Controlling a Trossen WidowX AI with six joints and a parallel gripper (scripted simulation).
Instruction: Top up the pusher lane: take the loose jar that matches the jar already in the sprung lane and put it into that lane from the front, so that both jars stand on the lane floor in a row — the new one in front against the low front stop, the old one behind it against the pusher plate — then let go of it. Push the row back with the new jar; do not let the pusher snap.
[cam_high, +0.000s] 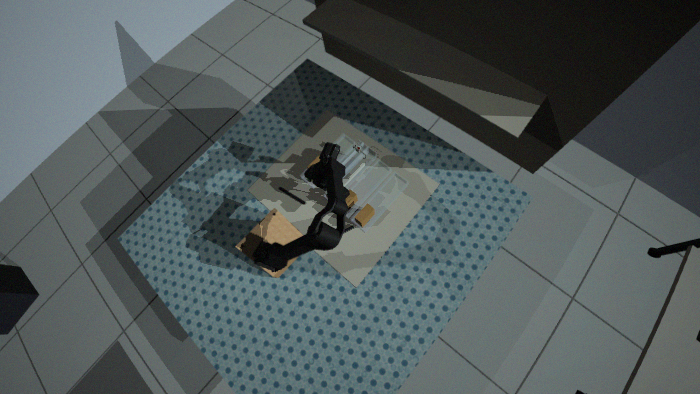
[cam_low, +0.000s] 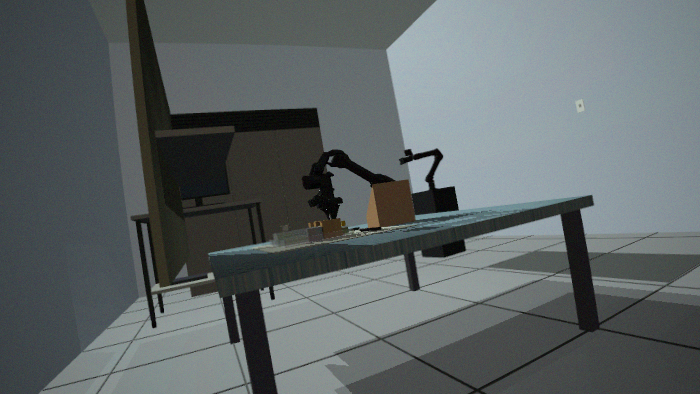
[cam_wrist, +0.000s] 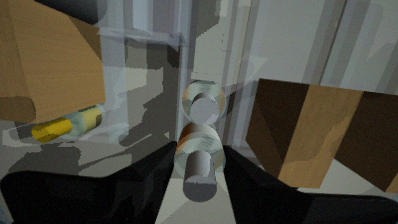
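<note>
Right now my gripper tip is 6 cm short of the mat and 6 cm above it. Round my gripper tip: grey lid: 14 cm ahead, 11 cm to the left, 3 cm below.
</note>
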